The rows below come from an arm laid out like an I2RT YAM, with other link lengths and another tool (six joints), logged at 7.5 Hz.
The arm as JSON. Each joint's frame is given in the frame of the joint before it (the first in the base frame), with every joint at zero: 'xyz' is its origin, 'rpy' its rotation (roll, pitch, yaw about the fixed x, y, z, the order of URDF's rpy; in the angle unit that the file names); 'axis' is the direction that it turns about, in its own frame. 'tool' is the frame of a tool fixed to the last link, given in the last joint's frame.
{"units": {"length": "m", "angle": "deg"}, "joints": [
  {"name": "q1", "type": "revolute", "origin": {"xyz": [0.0, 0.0, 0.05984], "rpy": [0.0, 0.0, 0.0]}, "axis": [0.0, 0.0, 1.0]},
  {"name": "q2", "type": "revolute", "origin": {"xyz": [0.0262, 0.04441, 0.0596], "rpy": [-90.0, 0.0, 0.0]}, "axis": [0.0, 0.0, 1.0]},
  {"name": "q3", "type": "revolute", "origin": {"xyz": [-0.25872, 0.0, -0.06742], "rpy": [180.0, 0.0, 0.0]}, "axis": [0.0, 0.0, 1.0]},
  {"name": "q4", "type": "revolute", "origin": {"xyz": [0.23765, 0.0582, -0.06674], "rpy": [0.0, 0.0, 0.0]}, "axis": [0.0, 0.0, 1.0]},
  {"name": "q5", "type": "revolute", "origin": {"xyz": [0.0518, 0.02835, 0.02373], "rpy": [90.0, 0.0, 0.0]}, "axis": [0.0, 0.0, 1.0]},
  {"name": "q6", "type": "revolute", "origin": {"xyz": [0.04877, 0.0, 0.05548], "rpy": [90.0, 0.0, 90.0]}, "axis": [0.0, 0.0, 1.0]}
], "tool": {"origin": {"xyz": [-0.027, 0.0, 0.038], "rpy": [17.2, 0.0, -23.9]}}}
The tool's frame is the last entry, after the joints.
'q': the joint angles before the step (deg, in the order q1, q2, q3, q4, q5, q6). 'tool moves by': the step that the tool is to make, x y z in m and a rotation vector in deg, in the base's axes. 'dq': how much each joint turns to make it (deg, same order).
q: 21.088 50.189 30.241 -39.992 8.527 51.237
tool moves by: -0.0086 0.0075 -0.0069 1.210 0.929 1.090
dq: 4.040 -0.445 -1.682 0.357 0.174 3.333
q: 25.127 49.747 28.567 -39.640 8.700 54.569
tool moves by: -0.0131 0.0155 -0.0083 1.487 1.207 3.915
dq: 7.519 0.432 -1.751 1.219 0.077 4.114
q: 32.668 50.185 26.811 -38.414 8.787 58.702
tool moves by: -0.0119 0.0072 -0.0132 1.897 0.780 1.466
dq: 5.057 -0.516 -3.424 2.732 -0.072 4.157
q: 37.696 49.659 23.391 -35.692 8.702 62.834
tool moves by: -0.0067 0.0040 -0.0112 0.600 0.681 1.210
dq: 2.937 0.628 -2.472 2.652 0.014 1.968
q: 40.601 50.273 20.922 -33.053 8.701 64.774
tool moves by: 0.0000 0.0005 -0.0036 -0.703 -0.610 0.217
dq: 0.721 0.616 -0.703 1.316 1.058 0.016
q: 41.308 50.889 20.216 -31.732 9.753 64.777
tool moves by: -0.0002 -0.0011 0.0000 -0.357 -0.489 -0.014
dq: 0.002 -0.439 -0.176 -0.085 0.531 -0.265
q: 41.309 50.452 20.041 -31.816 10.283 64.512
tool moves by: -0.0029 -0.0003 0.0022 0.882 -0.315 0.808
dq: 0.175 -1.755 -0.183 -0.693 -0.699 -0.349
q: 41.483 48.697 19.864 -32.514 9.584 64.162
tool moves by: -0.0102 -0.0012 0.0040 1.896 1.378 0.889
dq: 1.512 -3.521 0.005 -3.526 -1.746 1.683
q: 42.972 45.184 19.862 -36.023 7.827 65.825
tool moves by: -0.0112 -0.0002 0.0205 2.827 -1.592 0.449
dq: 4.574 -5.617 2.798 -5.881 1.313 4.047
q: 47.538 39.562 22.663 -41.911 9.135 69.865
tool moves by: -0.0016 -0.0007 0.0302 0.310 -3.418 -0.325
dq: 2.831 -1.759 5.965 -5.516 3.693 1.424
